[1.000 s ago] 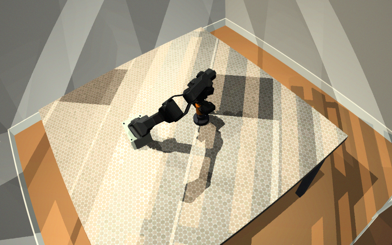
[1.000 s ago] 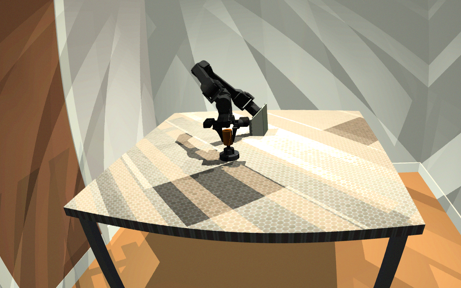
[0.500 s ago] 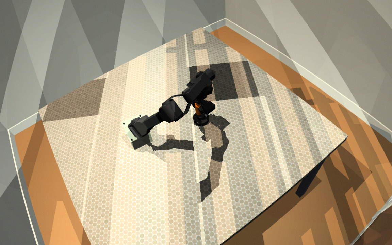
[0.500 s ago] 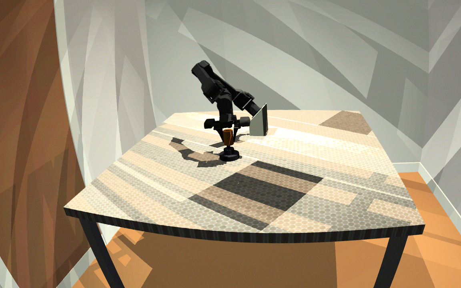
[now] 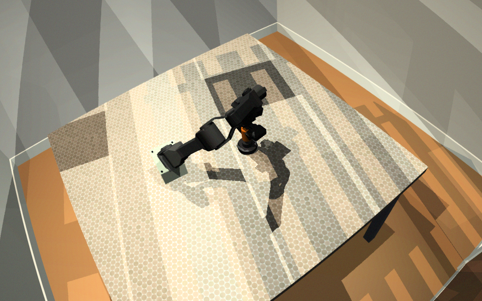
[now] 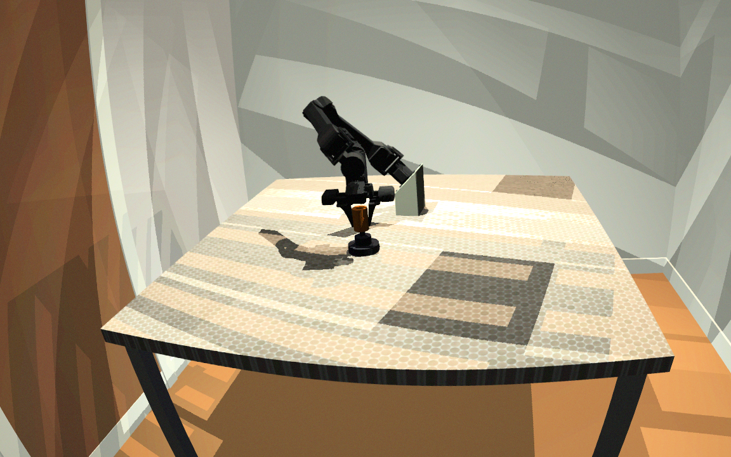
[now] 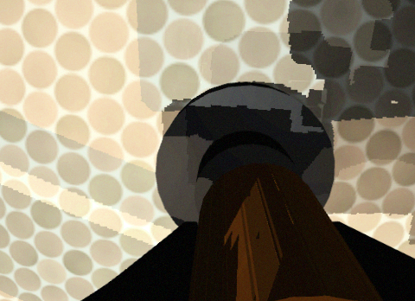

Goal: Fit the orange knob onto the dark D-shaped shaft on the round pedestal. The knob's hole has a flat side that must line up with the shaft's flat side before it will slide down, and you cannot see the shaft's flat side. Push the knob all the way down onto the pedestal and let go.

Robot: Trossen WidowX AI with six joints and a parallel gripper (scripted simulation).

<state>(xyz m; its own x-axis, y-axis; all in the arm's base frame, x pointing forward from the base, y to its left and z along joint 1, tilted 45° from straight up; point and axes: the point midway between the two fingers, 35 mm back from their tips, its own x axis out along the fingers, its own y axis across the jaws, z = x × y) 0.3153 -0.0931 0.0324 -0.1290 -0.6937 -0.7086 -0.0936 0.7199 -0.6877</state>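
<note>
Now: the orange knob 2 cm above my gripper tip. Round my gripper tip: dark round pedestal: 4 cm below.
</note>
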